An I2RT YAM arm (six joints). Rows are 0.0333 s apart.
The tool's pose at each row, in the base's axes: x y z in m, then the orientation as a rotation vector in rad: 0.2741 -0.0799 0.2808 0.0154 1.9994 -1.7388; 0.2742 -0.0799 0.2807 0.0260 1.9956 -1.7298; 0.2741 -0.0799 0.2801 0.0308 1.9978 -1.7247; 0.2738 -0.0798 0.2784 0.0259 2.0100 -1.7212; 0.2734 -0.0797 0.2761 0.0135 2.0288 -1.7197; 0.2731 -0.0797 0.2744 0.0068 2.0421 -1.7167; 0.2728 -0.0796 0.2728 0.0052 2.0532 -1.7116; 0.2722 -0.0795 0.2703 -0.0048 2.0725 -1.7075; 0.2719 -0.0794 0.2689 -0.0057 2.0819 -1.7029; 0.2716 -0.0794 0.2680 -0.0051 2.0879 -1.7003
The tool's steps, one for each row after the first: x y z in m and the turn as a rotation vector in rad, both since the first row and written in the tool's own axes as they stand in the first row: -0.0001 0.0001 0.0000 -0.0012 -0.0011 0.0120; 0.0003 0.0007 0.0000 -0.0041 0.0006 0.0164; 0.0011 0.0022 0.0000 -0.0125 0.0048 0.0106; 0.0023 0.0042 -0.0001 -0.0242 0.0105 -0.0031; 0.0031 0.0057 -0.0001 -0.0330 0.0149 -0.0106; 0.0040 0.0071 -0.0002 -0.0411 0.0194 -0.0134; 0.0054 0.0092 -0.0003 -0.0538 0.0258 -0.0247; 0.0061 0.0104 -0.0004 -0.0606 0.0298 -0.0268; 0.0067 0.0112 -0.0004 -0.0646 0.0330 -0.0276
